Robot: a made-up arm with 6 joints.
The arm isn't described. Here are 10 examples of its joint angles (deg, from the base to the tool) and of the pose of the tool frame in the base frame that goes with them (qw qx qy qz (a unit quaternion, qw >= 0); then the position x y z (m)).
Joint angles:
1: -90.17 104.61 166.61 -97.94 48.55 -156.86
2: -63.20 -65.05 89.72 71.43 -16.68 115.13
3: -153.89 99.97 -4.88 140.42 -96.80 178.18
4: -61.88 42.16 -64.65 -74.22 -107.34 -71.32
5: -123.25 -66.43 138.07 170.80 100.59 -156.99
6: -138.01 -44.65 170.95 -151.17 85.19 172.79
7: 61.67 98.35 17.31 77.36 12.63 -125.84
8: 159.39 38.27 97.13 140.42 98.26 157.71
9: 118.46 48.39 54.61 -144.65 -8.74 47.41
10: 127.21 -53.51 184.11 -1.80 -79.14 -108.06
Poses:
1: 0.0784 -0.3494 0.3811 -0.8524 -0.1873 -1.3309 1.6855
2: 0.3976 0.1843 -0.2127 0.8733 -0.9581 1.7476 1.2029
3: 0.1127 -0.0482 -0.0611 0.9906 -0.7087 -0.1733 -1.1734
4: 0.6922 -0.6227 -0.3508 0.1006 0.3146 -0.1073 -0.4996
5: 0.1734 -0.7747 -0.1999 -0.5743 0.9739 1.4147 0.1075
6: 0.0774 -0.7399 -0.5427 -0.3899 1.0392 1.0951 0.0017
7: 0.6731 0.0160 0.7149 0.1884 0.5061 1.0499 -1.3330
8: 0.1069 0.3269 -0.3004 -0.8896 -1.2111 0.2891 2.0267
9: 0.2366 0.4177 0.6160 0.6246 -1.0747 1.9370 1.1545
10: 0.6612 -0.5760 0.1268 -0.4637 0.7285 -0.9720 -0.4685
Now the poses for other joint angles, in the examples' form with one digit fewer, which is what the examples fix.
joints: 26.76 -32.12 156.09 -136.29 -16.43 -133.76
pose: 0.026 -0.211 0.657 0.723 -1.639 -0.772 0.432
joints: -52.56 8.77 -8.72 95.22 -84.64 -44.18
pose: 0.305 -0.221 0.480 -0.792 0.811 -1.462 0.721
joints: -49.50 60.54 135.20 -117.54 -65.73 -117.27
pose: 0.209 0.817 0.357 0.403 0.668 -0.474 2.213
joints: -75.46 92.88 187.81 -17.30 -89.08 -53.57
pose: 0.795 0.362 -0.251 -0.417 0.241 -0.636 1.768
